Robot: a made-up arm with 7 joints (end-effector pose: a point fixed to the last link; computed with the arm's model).
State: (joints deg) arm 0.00 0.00 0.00 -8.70 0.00 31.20 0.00
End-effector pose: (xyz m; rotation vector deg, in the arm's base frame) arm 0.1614 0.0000 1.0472 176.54 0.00 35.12
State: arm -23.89 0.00 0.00 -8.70 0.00 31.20 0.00
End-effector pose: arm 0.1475 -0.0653 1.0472 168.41 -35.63 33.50
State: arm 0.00 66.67 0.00 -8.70 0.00 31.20 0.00
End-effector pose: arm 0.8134 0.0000 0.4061 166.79 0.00 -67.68
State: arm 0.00 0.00 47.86 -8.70 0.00 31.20 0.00
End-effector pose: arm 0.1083 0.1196 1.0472 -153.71 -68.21 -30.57
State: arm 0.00 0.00 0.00 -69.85 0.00 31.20 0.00
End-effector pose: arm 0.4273 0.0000 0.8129 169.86 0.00 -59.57
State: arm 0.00 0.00 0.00 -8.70 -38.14 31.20 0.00
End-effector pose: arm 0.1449 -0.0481 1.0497 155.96 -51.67 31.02
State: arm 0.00 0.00 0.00 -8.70 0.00 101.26 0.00
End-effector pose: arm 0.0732 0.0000 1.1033 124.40 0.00 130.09
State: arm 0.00 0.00 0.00 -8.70 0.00 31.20 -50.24
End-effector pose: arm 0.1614 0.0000 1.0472 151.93 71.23 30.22
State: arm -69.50 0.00 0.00 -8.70 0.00 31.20 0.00
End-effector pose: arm 0.0565 -0.1511 1.0472 135.61 -94.07 26.97
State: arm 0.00 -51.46 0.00 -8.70 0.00 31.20 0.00
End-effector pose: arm -0.5379 0.0000 0.8657 143.79 0.00 108.28
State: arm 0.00 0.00 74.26 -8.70 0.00 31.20 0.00
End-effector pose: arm 0.0438 0.1553 1.0472 -131.09 -99.25 -26.07
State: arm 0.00 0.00 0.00 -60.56 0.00 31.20 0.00
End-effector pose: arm 0.4055 0.0000 0.8649 174.12 0.00 -45.62
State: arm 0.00 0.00 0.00 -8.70 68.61 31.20 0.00
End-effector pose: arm 0.1125 0.0725 1.0547 -130.30 -85.20 -25.92
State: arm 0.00 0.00 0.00 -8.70 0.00 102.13 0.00
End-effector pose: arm 0.0718 0.0000 1.1032 123.41 0.00 131.03
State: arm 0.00 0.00 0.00 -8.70 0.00 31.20 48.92
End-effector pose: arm 0.1614 0.0000 1.0472 -152.92 69.56 -30.42
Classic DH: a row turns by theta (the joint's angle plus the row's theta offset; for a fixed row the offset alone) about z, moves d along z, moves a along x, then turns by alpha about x. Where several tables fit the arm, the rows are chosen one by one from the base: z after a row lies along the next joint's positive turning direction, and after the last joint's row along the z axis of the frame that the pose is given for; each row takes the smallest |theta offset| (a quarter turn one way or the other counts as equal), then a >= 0, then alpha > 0; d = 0 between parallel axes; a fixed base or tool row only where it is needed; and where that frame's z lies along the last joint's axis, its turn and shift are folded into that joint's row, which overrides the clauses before.
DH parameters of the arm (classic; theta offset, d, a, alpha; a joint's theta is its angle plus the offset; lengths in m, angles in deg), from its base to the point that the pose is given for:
joint 1: 0 0.231 0 -90
joint 2: 0 0 0 90
joint 3: 0 0.474 0.096 90
joint 4: 0 0 -0.065 -90
joint 5: 0 0.301 0 90
joint 6: 0 0 0.091 90
joint 7: 0 0 0 0

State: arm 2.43 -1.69 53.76 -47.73 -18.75 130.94 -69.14
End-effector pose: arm 0.1203 0.2489 1.0478 51.80 101.74 99.77
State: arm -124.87 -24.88 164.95 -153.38 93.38 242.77 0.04
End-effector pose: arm 0.2796 0.2173 0.4107 116.11 -58.73 81.74
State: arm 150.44 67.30 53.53 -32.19 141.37 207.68 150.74
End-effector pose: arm -0.6942 0.2135 0.3342 19.64 -113.98 -11.70
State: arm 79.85 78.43 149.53 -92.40 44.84 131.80 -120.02
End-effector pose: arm -0.1861 0.5192 0.7194 45.80 -6.45 15.08
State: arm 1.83 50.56 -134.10 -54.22 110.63 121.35 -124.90
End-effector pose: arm 0.3888 -0.2262 0.9238 78.08 42.37 25.67
